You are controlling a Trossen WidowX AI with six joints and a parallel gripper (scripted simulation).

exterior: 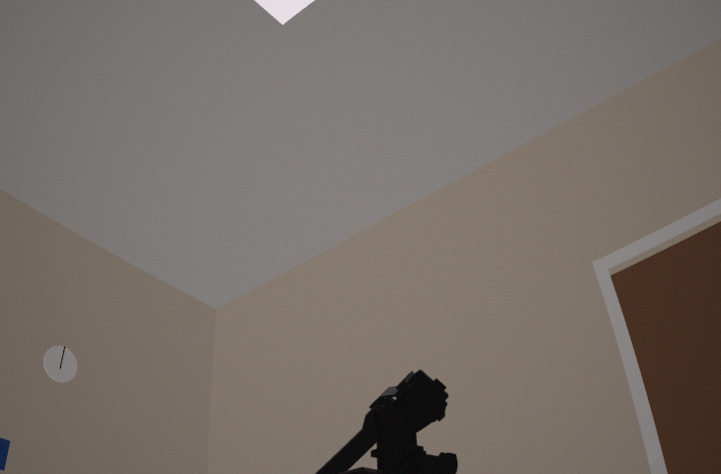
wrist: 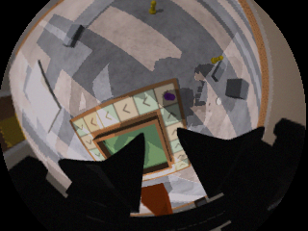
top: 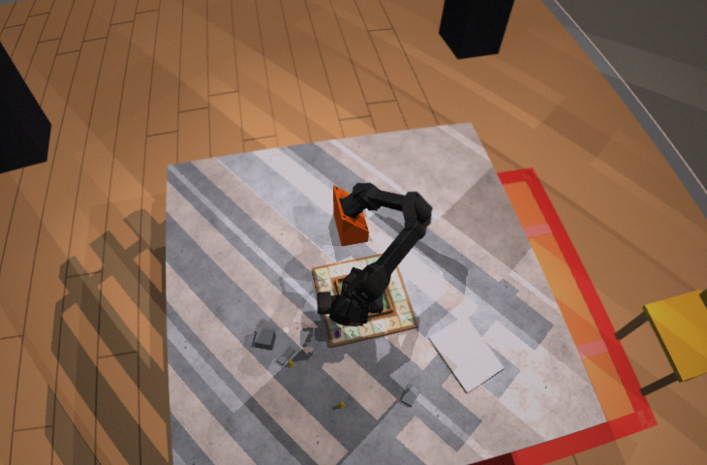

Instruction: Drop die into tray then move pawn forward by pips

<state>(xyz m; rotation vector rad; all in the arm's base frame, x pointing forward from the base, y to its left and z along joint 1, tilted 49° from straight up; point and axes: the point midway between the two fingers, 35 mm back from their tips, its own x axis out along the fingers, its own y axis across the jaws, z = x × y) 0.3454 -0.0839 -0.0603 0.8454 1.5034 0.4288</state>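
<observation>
Right now the purple pawn is 70 mm below my gripper tip, 40 mm to the right of it and 30 mm ahead of it. The rest, counted from my gripper tip: white die (90 mm to the left, 80 mm behind, 70 mm below); green dice tray (90 mm below, 80 mm to the left, 80 mm behind); pale sheet (330 mm to the left, 200 mm ahead, 90 mm below).
</observation>
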